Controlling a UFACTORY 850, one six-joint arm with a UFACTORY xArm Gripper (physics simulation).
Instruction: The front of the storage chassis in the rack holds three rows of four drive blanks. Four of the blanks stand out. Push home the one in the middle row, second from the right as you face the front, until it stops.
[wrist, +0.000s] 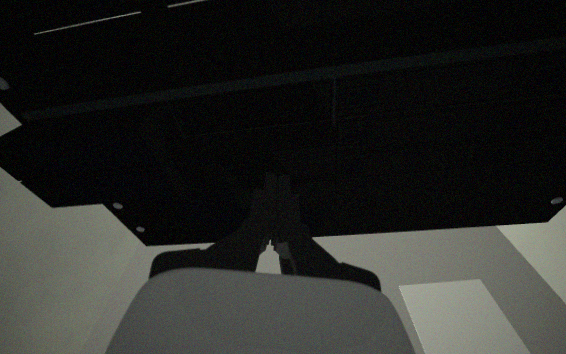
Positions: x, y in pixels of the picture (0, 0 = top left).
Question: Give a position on a black rack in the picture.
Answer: At 385, 123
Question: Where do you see my gripper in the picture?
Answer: At 274, 188
